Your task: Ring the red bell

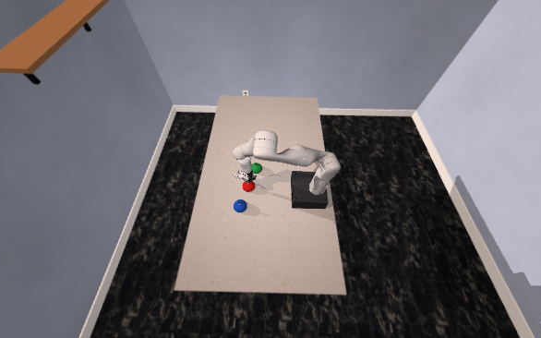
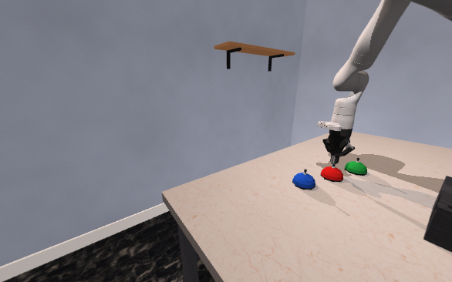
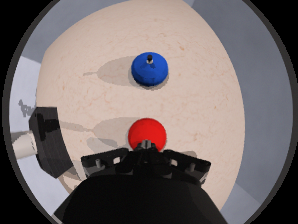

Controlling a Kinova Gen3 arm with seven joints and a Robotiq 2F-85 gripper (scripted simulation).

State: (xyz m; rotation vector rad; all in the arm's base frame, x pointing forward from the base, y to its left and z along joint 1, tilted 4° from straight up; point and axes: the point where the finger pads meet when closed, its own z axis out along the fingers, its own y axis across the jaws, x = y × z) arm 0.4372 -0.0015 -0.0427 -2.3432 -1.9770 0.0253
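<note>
Now: hand 4 cm above the red bell. From my hand the other things lie so: blue bell 15 cm to the left, 4 cm below, 3 cm ahead; green bell 15 cm to the right, 4 cm below, 3 cm behind.
</note>
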